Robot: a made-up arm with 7 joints. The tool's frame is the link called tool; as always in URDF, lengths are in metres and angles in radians. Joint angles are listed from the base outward. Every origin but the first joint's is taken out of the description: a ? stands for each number. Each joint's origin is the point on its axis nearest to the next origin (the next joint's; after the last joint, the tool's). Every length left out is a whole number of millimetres.
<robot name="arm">
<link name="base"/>
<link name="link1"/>
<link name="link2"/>
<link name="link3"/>
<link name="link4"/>
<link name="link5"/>
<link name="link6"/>
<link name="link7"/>
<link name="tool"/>
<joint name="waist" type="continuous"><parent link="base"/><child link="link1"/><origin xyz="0 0 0.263" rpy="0 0 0"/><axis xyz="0 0 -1"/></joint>
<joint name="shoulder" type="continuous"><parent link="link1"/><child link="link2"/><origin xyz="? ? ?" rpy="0 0 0"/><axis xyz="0 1 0"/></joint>
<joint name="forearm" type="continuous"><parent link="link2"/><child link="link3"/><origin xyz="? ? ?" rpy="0 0 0"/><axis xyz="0 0 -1"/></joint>
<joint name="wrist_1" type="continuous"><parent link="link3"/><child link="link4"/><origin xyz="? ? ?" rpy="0 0 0"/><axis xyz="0 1 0"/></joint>
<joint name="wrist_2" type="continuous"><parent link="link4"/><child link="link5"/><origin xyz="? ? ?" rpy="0 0 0"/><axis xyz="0 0 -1"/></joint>
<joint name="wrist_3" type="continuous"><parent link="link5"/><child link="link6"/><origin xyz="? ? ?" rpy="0 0 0"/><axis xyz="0 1 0"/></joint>
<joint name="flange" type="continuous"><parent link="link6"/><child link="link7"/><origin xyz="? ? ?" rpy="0 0 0"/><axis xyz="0 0 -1"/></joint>
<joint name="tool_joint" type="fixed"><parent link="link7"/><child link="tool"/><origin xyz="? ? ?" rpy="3.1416 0 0"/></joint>
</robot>
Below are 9 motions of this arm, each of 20 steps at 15 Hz.
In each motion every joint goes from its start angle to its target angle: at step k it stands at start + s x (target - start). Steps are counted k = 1, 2, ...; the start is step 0. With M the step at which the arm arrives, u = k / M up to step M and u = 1 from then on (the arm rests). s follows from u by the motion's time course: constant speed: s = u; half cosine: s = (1 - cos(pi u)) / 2; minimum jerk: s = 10 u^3 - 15 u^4 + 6 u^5.
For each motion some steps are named. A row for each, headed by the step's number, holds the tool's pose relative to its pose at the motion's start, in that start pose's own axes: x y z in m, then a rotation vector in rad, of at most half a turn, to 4 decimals.
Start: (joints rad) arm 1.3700 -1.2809 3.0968 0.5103 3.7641 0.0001 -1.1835
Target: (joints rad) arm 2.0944 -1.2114 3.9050 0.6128 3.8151 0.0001 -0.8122
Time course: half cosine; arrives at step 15
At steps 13, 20:
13: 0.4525 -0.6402 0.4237 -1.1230 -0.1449 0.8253
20: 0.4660 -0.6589 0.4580 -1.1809 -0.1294 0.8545

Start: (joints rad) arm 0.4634 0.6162 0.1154 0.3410 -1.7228 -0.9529 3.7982
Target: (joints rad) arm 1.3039 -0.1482 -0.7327 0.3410 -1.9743 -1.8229 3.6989
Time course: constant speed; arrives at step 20
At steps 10, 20:
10: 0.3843 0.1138 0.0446 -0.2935 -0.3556 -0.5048
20: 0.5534 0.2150 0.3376 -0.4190 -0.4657 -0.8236

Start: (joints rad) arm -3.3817 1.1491 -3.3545 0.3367 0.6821 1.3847 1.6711
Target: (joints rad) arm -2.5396 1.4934 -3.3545 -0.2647 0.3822 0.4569 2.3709
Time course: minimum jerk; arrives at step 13
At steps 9, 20:
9: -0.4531 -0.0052 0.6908 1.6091 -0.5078 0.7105
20: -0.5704 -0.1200 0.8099 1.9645 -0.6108 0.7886

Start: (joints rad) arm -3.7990 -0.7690 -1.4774 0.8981 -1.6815 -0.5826 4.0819
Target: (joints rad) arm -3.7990 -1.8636 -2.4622 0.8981 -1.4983 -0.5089 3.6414
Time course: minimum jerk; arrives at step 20
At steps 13, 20:
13: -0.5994 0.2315 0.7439 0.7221 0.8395 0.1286
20: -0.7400 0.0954 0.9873 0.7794 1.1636 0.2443

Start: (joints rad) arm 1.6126 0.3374 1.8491 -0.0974 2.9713 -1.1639 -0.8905
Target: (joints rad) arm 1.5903 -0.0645 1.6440 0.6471 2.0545 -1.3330 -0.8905
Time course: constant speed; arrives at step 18
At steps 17, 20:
17: -0.0033 -0.3232 -0.1009 0.0557 1.0276 -1.0574
20: -0.0049 -0.3381 -0.1004 0.0765 1.0783 -1.1271

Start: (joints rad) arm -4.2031 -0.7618 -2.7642 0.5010 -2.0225 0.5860 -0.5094
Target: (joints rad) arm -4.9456 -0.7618 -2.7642 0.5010 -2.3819 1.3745 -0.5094
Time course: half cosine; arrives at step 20
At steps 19, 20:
19: 0.5961 0.2475 0.0512 0.3673 -1.4173 -0.5695
20: 0.5992 0.2481 0.0531 0.3683 -1.4261 -0.5732

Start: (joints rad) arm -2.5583 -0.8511 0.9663 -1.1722 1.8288 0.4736 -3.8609
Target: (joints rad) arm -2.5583 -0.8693 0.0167 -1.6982 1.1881 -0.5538 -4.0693
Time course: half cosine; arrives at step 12
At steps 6, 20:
6: -0.0995 -0.1524 -0.0310 -0.0762 -0.0958 -0.5690
20: -0.1989 -0.3307 0.0521 -0.3829 -0.4422 -0.8494

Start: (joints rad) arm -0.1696 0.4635 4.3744 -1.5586 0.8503 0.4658 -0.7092
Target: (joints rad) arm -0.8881 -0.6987 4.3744 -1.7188 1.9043 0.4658 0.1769
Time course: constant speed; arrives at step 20
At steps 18, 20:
18: -0.0431 -0.2214 0.2420 0.2313 -0.7018 0.7438
20: -0.0825 -0.2315 0.2359 0.2167 -0.7921 0.8100

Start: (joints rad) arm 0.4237 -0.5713 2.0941 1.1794 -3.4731 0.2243 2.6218
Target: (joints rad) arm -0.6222 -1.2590 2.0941 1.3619 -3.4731 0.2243 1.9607
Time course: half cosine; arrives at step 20
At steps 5, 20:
5: 0.1051 0.0699 -0.0422 0.0756 -0.1637 -0.1898
20: 0.8737 0.3742 0.2065 0.9836 -0.9931 -0.8928

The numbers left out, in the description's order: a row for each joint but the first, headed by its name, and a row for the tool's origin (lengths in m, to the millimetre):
shoulder: 0 -0.014 0
forearm: 0 0 0.613
wrist_1: 0 -0.017 0
wrist_2: 0 0 0.336
wrist_3: 0 0 0
flange: 0 0 0.144
tool: 0 0 0

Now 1 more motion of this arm.
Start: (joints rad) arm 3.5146 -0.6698 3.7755 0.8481 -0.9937 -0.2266 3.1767
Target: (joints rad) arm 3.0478 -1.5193 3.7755 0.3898 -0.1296 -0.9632 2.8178
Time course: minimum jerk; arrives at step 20
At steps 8, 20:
8: -0.2402 0.1076 0.0215 0.2718 -0.0309 0.1832
20: -0.7303 0.2686 0.3980 1.2165 -0.0074 0.2039

